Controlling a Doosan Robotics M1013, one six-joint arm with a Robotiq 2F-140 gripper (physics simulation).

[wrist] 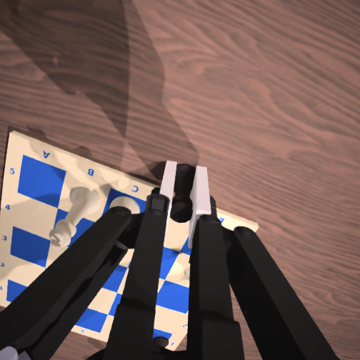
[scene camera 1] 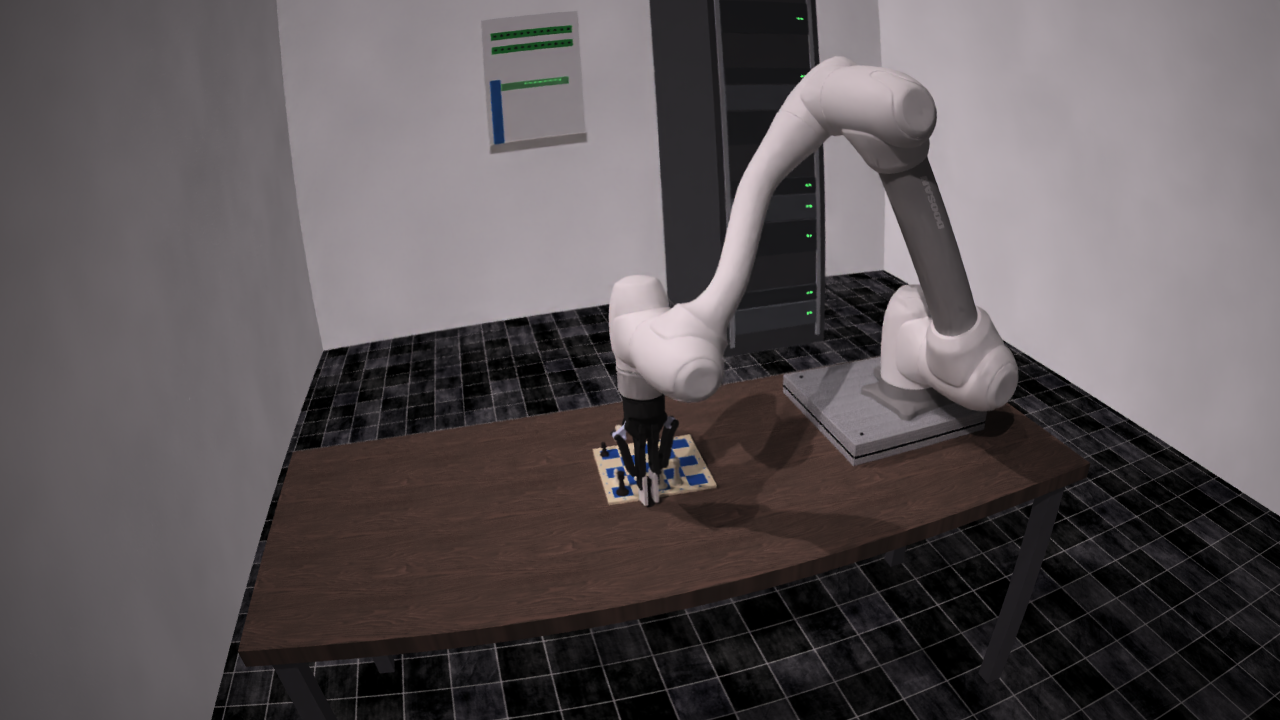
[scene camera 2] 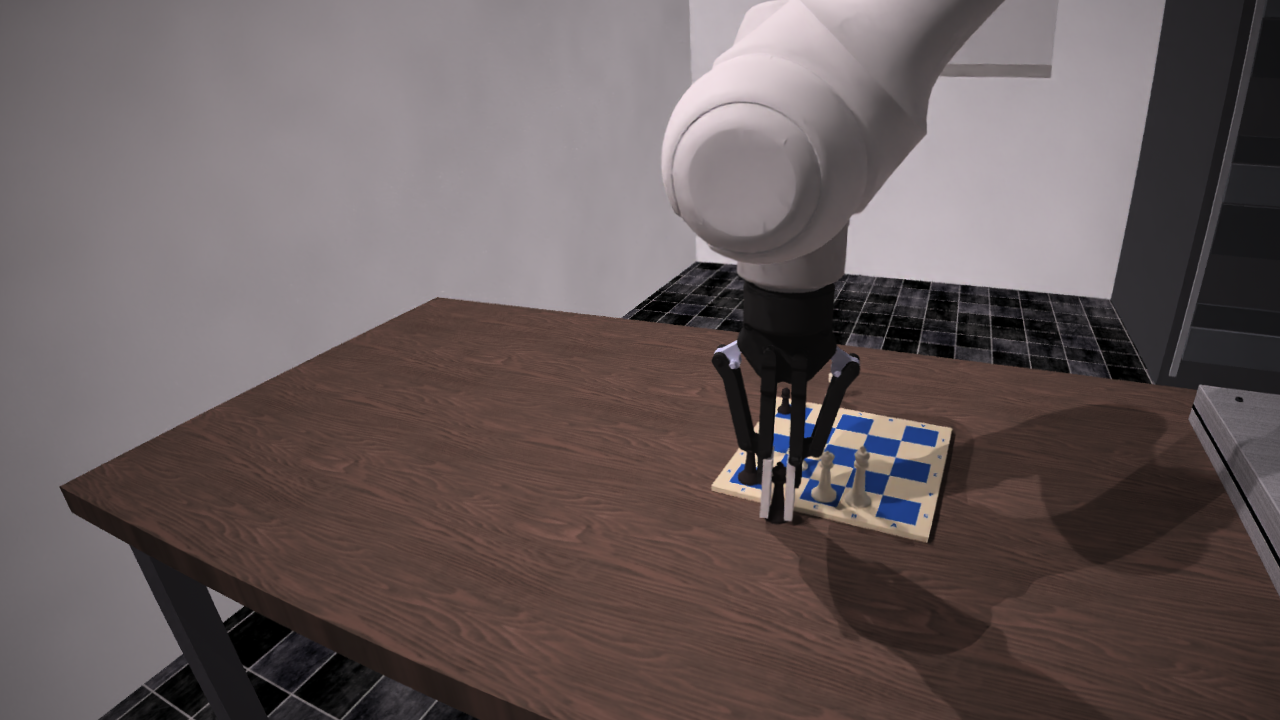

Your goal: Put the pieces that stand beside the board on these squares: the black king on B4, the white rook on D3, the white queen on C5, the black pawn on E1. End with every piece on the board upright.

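Seen in the pictures: gripper, fingertip midpoint: [scene camera 1: 649, 500] [scene camera 2: 777, 511]; arm's base, link origin: [scene camera 1: 908, 397].
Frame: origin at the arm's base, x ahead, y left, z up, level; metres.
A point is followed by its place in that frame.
Observation:
My gripper [scene camera 1: 648, 495] {x 0.683, y 0.007, z -0.043 m} [scene camera 2: 777, 503] {x 0.683, y 0.007, z -0.043 m} [wrist: 183, 179] points down at the board's row 5 edge and is shut on the black king [scene camera 2: 778, 483] {x 0.683, y 0.012, z -0.007 m} [wrist: 181, 211], which is upright, its base at or near table height. The board [scene camera 1: 693, 488] {x 0.587, y 0.008, z -0.045 m} [scene camera 2: 935, 501] {x 0.529, y -0.039, z -0.045 m} [wrist: 14, 145] lies flat. The white queen [scene camera 2: 824, 479] {x 0.640, y -0.025, z -0.022 m} [wrist: 125, 204] stands on C5, partly hidden in the wrist view. The black pawn [scene camera 1: 604, 449] {x 0.695, y -0.199, z -0.029 m} [scene camera 2: 785, 402] {x 0.695, y -0.199, z -0.031 m} [wrist: 160, 342] stands on E1. A pale sliver of what looks like the white rook [scene camera 2: 830, 377] {x 0.642, y -0.255, z -0.019 m} shows behind the gripper, beyond the board.
A tall white piece [scene camera 1: 677, 471] {x 0.607, y -0.023, z -0.015 m} [scene camera 2: 861, 479] {x 0.605, y -0.022, z -0.016 m} [wrist: 75, 217] stands upright on B5, beside the white queen. Another black piece [scene camera 1: 621, 483] {x 0.719, y -0.042, z -0.019 m} [scene camera 2: 749, 470] {x 0.717, y -0.041, z -0.031 m} stands on E5, close to my gripper. Small white pieces on the board are mostly hidden by the fingers.

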